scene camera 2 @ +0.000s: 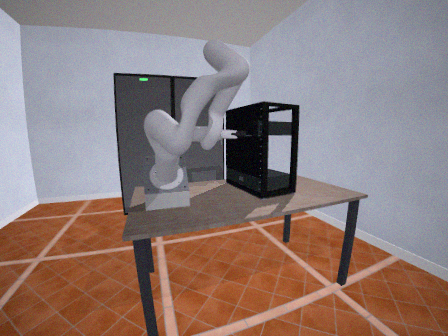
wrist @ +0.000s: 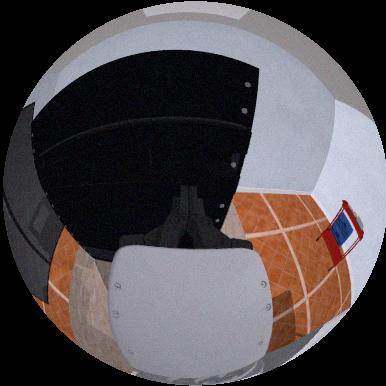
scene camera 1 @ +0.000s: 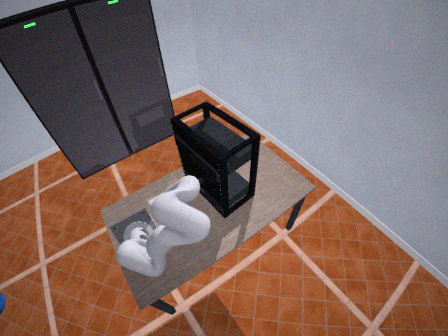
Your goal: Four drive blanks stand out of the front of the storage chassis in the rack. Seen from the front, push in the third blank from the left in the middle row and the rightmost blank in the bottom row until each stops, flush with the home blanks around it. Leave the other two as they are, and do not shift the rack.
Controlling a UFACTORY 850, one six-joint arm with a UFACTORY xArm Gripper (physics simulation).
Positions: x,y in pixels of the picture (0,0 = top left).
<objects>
black rack: scene camera 2; wrist; scene camera 1 208,149
same spot on black rack: (wrist: pixel 111 148) = (scene camera 2: pixel 240 125)
</objects>
